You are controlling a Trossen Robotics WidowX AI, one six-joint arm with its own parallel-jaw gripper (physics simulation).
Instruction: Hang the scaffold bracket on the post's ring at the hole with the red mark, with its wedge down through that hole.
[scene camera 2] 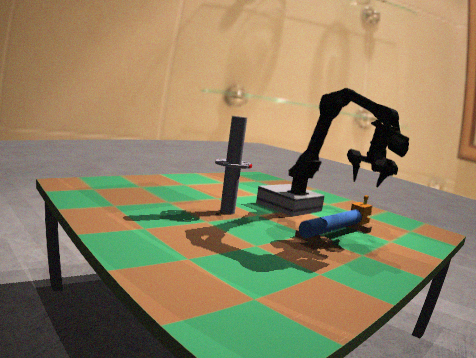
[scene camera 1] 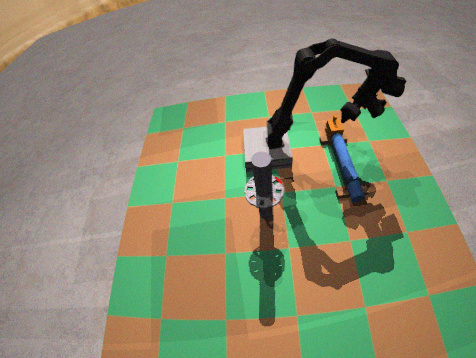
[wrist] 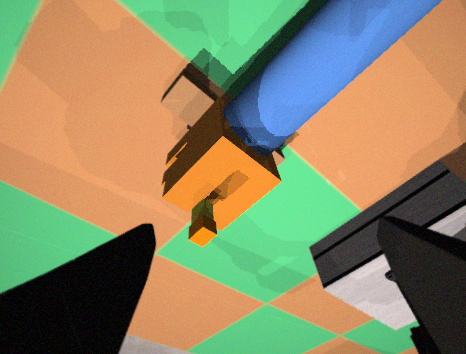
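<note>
The scaffold bracket lies on its side: a blue tube [scene camera 1: 345, 160] [scene camera 2: 330, 223] [wrist: 320, 75] with an orange head [scene camera 1: 334, 125] [scene camera 2: 361, 214] [wrist: 215, 165] at the end nearer the robot's base row. A small orange wedge [scene camera 2: 366, 200] [wrist: 203, 236] sticks up from the head. My gripper [scene camera 1: 360, 118] [scene camera 2: 367, 183] [wrist: 265, 230] is open and empty, above the orange head, with the wedge between and below the fingers in the wrist view. The grey post [scene camera 1: 263, 180] [scene camera 2: 235, 140] stands upright. Its holed ring [scene camera 2: 244, 165] carries a red mark [scene camera 1: 279, 181] [scene camera 2: 250, 166] on the side towards the arm's base.
Dark low supports [scene camera 1: 325, 141] hold the tube off the checkered table [scene camera 1: 195, 280] [scene camera 2: 200, 295]. The arm's grey base block [scene camera 1: 252, 142] [scene camera 2: 280, 200] [wrist: 360, 300] stands between the post and the bracket, set back behind the post in scene camera 1.
</note>
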